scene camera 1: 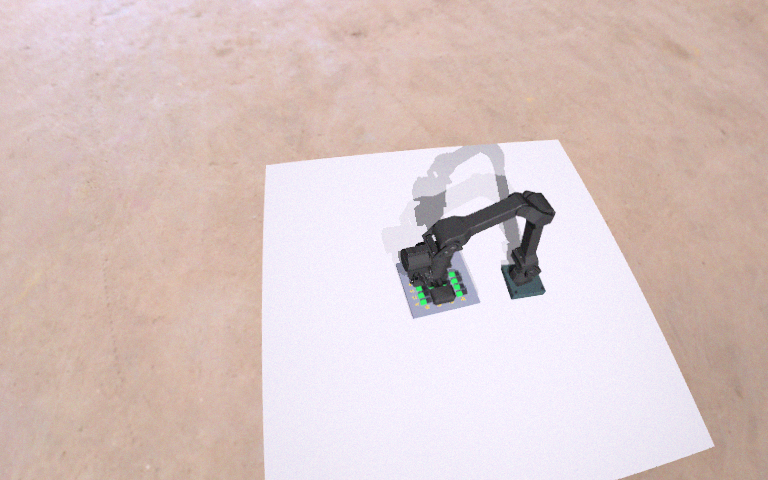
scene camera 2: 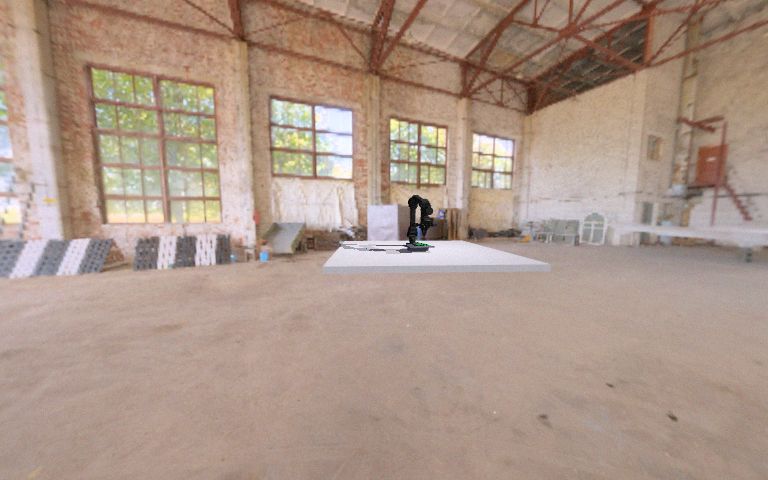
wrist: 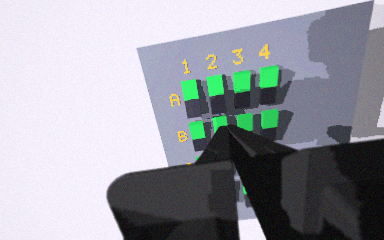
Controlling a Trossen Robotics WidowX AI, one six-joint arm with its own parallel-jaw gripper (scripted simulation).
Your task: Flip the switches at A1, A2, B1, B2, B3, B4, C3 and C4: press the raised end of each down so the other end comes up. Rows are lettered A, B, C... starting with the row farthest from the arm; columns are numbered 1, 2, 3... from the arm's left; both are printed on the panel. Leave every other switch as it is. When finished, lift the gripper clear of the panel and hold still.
Labels:
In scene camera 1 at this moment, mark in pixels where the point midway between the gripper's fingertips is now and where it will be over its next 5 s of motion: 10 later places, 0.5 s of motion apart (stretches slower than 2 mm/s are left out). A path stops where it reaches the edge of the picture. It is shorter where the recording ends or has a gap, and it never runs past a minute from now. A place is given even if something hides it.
My gripper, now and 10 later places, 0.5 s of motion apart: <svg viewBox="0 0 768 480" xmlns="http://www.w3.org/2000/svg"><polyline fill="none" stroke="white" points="429,285 427,290 426,292 426,293 426,293 426,293 428,291 438,290 436,295 435,298 435,298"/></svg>

